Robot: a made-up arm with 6 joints. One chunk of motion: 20 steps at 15 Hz.
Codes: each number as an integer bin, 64 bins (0 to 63) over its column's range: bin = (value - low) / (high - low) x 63, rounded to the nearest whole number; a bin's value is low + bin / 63 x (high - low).
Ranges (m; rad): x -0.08..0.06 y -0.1..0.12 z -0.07..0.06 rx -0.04..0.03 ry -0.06..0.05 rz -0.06..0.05
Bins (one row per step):
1: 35 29 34 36 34 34
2: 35 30 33 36 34 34
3: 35 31 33 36 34 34
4: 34 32 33 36 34 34
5: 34 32 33 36 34 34
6: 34 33 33 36 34 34
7: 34 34 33 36 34 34
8: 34 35 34 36 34 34
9: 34 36 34 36 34 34
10: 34 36 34 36 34 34
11: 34 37 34 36 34 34
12: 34 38 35 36 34 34
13: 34 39 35 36 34 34
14: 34 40 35 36 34 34
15: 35 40 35 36 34 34
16: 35 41 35 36 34 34
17: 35 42 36 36 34 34
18: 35 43 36 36 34 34
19: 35 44 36 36 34 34
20: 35 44 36 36 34 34
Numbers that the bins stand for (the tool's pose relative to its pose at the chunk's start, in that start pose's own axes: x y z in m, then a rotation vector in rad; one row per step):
1: -0.0022 0.0013 0.0002 0.0000 -0.0006 -0.0006
2: -0.0022 0.0048 -0.0019 0.0000 -0.0006 -0.0006
3: -0.0022 0.0083 -0.0019 0.0000 -0.0006 -0.0006
4: -0.0044 0.0117 -0.0019 0.0000 -0.0006 -0.0006
5: -0.0044 0.0117 -0.0019 0.0000 -0.0006 -0.0006
6: -0.0044 0.0152 -0.0019 0.0000 -0.0006 -0.0006
7: -0.0044 0.0187 -0.0019 0.0000 -0.0006 -0.0006
8: -0.0044 0.0222 0.0002 0.0000 -0.0006 -0.0006
9: -0.0044 0.0257 0.0002 0.0000 -0.0006 -0.0006
10: -0.0044 0.0257 0.0002 0.0000 -0.0006 -0.0006
11: -0.0044 0.0292 0.0002 0.0000 -0.0006 -0.0006
12: -0.0044 0.0327 0.0022 0.0000 -0.0006 -0.0006
13: -0.0044 0.0362 0.0022 0.0000 -0.0006 -0.0006
14: -0.0044 0.0397 0.0022 0.0000 -0.0006 -0.0006
15: -0.0022 0.0397 0.0022 0.0000 -0.0006 -0.0006
16: -0.0022 0.0432 0.0022 0.0000 -0.0006 -0.0006
17: -0.0022 0.0467 0.0043 0.0000 -0.0006 -0.0006
18: -0.0022 0.0502 0.0043 0.0000 -0.0006 -0.0006
19: -0.0022 0.0537 0.0043 0.0000 -0.0006 -0.0006
20: -0.0022 0.0537 0.0043 0.0000 -0.0006 -0.0006

